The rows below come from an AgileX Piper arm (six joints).
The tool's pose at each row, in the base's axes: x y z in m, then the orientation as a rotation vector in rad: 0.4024 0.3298 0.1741 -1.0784 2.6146 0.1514; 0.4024 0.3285 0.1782 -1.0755 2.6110 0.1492; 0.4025 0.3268 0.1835 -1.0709 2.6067 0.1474; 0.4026 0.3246 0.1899 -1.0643 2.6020 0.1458; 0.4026 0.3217 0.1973 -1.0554 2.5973 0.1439; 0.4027 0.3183 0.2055 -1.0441 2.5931 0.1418; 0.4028 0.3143 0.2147 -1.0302 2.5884 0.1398; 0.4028 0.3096 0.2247 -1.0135 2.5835 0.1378; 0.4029 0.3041 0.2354 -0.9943 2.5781 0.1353; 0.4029 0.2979 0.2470 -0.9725 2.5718 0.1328; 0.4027 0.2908 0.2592 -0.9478 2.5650 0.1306; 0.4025 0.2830 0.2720 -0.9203 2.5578 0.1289
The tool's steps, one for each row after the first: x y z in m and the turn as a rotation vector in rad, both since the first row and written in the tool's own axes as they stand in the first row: -0.0004 -0.0010 -0.0042 0.0031 -0.0037 0.0004; -0.0011 -0.0024 -0.0095 0.0066 -0.0086 0.0018; -0.0017 -0.0041 -0.0160 0.0105 -0.0146 0.0043; -0.0021 -0.0064 -0.0236 0.0152 -0.0214 0.0082; -0.0026 -0.0090 -0.0321 0.0204 -0.0285 0.0137; -0.0029 -0.0121 -0.0416 0.0263 -0.0369 0.0208; -0.0030 -0.0156 -0.0521 0.0329 -0.0464 0.0296; -0.0028 -0.0198 -0.0634 0.0406 -0.0570 0.0398; -0.0023 -0.0245 -0.0757 0.0491 -0.0691 0.0516; -0.0014 -0.0296 -0.0888 0.0582 -0.0826 0.0651; -0.0001 -0.0353 -0.1026 0.0677 -0.0973 0.0806
